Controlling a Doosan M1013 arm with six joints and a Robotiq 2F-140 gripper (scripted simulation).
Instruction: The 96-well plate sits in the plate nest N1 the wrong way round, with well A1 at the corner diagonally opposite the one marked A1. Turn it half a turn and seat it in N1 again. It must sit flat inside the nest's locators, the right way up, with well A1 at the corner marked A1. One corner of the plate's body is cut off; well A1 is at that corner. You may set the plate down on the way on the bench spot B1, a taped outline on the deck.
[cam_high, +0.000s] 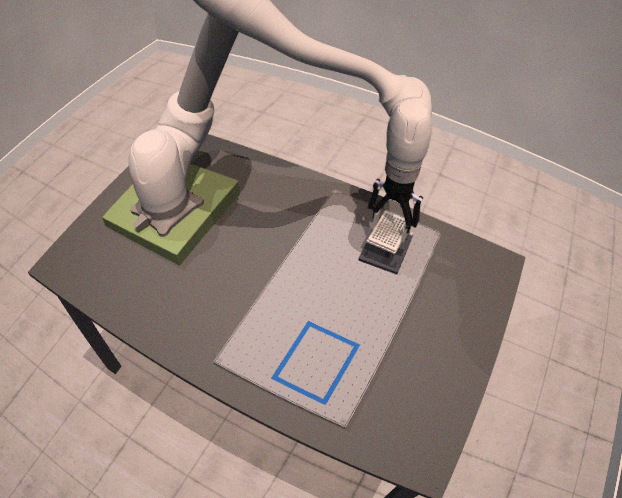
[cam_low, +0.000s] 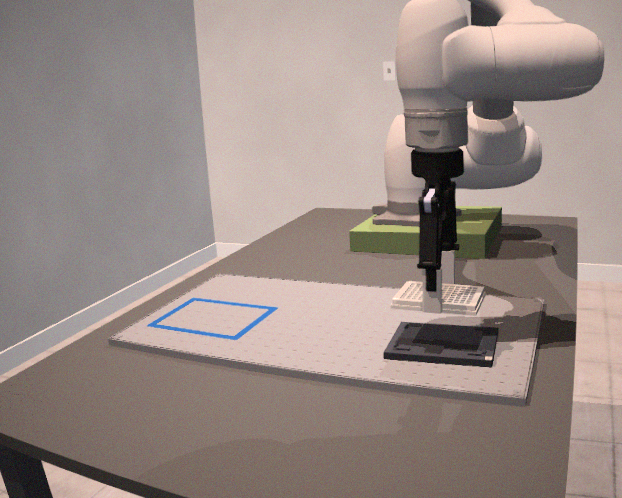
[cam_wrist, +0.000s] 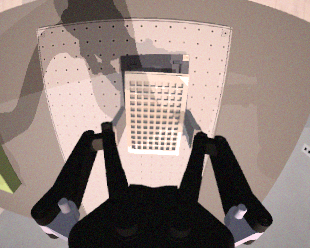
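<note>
The dark plate nest N1 lies 10 mm to the left of my hand and 100 mm below it. From my hand the other things lie so: pale A1 mark 30 mm ahead, 90 mm to the left, 90 mm below; white 96-well plate 20 mm below.
</note>
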